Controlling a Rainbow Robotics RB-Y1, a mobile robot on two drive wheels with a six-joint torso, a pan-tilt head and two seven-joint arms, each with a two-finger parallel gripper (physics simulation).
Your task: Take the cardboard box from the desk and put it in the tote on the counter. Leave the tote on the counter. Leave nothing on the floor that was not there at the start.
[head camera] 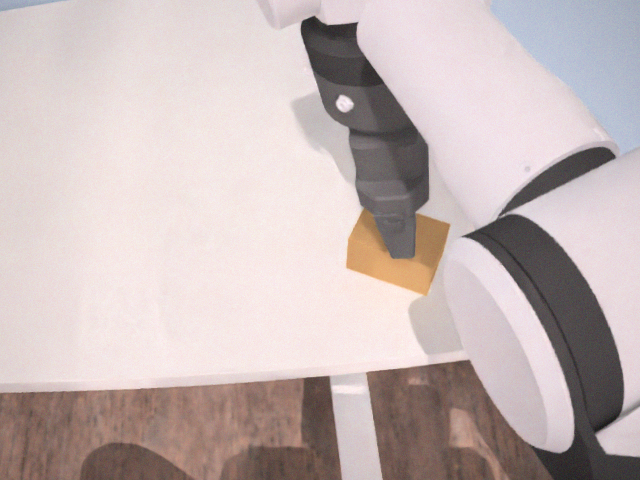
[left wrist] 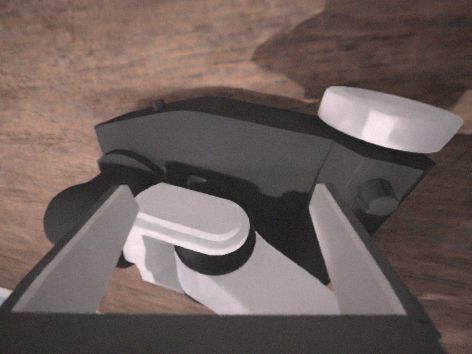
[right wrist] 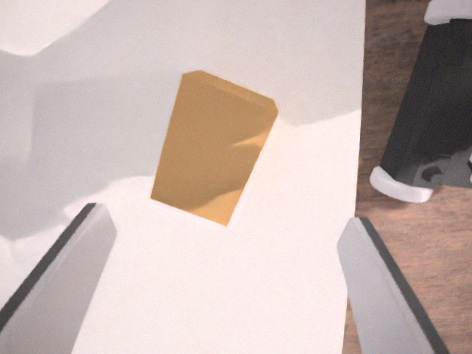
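Pixels of known places: left gripper, fingertip midpoint: point(left wrist: 222, 196); right gripper, fingertip midpoint: point(head camera: 404, 204) point(right wrist: 227, 225); robot's base, link origin: point(right wrist: 413, 103).
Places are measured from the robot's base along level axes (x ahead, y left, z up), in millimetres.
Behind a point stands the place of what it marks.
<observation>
The cardboard box point(head camera: 372, 262) @[y 5, x 565, z 746 mm] point(right wrist: 210, 145) @[y -30, x 587, z 770 mm] is orange-brown and lies on the white desk point(head camera: 180, 206) @[y 231, x 632, z 720 mm] point(right wrist: 225, 290) @[y 162, x 569, z 720 mm], near its front edge. My right gripper point(head camera: 403, 255) point(right wrist: 227, 225) @[y -18, x 568, z 834 mm] is open and empty above the desk. In the head camera it overlaps the box and hides part of its top. In the right wrist view the box lies ahead of the fingertips, between their lines and nearer the left finger. My left gripper point(left wrist: 222, 196) @[y 265, x -194, z 408 mm] is open and empty, pointing down over the robot's own base and the wooden floor. The tote and the counter do not show.
A white desk leg or floor bar point(head camera: 356, 423) shows below the desk's front edge. The robot's dark base point(left wrist: 225, 135) @[y 193, x -256, z 169 mm] has a white wheel-like part point(left wrist: 385, 120) beside it. A black part with white ends point(right wrist: 425, 105) @[y -14, x 72, z 179 mm] stands right of the desk edge over the wooden floor point(right wrist: 410, 250) @[y 640, x -249, z 1 mm].
</observation>
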